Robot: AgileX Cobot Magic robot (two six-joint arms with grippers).
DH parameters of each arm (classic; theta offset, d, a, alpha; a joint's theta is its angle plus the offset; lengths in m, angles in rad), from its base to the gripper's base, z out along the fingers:
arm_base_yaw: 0 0.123 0 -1.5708
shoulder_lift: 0.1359 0 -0.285 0
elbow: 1.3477 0 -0.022 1.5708
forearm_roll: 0 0.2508 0 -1.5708
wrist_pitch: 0 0 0.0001 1.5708
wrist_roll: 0 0.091 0 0
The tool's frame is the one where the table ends.
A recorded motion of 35 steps. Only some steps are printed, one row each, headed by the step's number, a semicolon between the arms.
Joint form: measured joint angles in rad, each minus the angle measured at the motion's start. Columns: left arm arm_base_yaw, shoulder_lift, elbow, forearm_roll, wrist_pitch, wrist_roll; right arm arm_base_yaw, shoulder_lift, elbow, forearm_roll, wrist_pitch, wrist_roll.
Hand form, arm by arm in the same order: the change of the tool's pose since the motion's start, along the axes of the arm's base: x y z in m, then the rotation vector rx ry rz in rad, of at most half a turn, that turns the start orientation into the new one. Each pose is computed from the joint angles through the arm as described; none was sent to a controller.
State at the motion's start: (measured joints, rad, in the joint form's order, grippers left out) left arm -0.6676 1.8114 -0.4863 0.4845 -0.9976 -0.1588; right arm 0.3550 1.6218 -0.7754 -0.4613 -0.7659 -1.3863
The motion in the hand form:
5: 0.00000 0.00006 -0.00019 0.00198 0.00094 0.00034; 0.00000 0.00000 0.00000 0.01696 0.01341 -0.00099
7: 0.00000 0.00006 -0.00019 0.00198 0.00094 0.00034; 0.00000 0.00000 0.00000 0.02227 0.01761 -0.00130
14: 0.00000 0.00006 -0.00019 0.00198 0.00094 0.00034; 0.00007 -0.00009 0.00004 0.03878 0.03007 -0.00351
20: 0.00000 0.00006 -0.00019 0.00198 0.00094 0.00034; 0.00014 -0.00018 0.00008 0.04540 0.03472 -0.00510
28: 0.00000 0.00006 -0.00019 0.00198 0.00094 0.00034; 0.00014 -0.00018 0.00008 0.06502 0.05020 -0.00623
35: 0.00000 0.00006 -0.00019 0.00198 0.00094 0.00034; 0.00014 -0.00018 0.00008 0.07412 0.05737 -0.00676
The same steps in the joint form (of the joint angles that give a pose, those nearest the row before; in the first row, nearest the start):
5: 0.0000 0.0000 0.0000 0.0000 0.0022 0.0000; 0.0000 0.0000 0.0000 0.0000 0.0000 0.0216
7: 0.0000 0.0000 0.0000 0.0000 0.0022 0.0000; 0.0000 0.0000 0.0000 0.0000 0.0000 0.0284
14: 0.0000 0.0000 0.0000 0.0000 0.0022 0.0000; 0.0000 0.0000 0.0000 0.0019 0.0000 0.0478
20: 0.0000 0.0000 0.0000 0.0000 0.0022 0.0000; 0.0000 0.0000 0.0000 0.0038 0.0000 0.0546
28: 0.0000 0.0000 0.0000 0.0000 0.0022 0.0000; 0.0000 0.0000 0.0000 0.0038 0.0000 0.0796
35: 0.0000 0.0000 0.0000 0.0000 0.0022 0.0000; 0.0000 0.0000 0.0000 0.0038 0.0000 0.0912

